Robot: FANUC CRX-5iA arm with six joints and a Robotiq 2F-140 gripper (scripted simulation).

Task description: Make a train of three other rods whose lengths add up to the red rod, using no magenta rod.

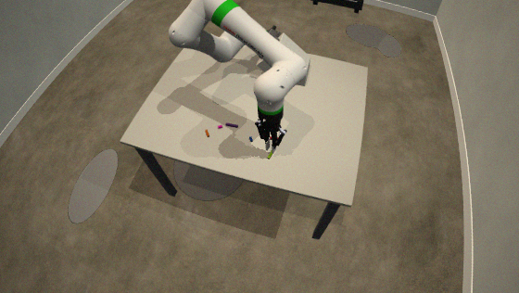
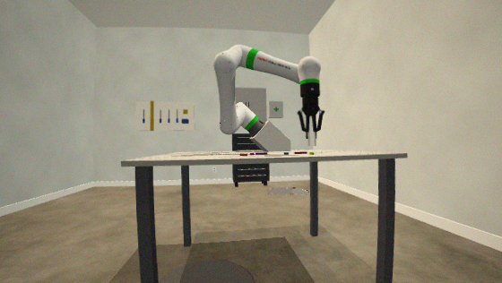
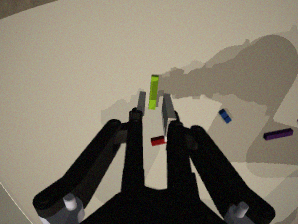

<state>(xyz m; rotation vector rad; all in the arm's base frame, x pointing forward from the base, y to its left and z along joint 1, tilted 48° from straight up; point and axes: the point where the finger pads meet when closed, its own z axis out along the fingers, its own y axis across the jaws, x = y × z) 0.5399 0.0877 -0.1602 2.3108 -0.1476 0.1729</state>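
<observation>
Now: hand 70 mm above the lime rod. The rest, counted from my hand: magenta rod 70 mm behind, 280 mm to the right, 70 mm below; then purple rod 90 mm behind, 230 mm to the right, 70 mm below; then red rod 80 mm behind, 30 mm to the right, 70 mm below.
</observation>
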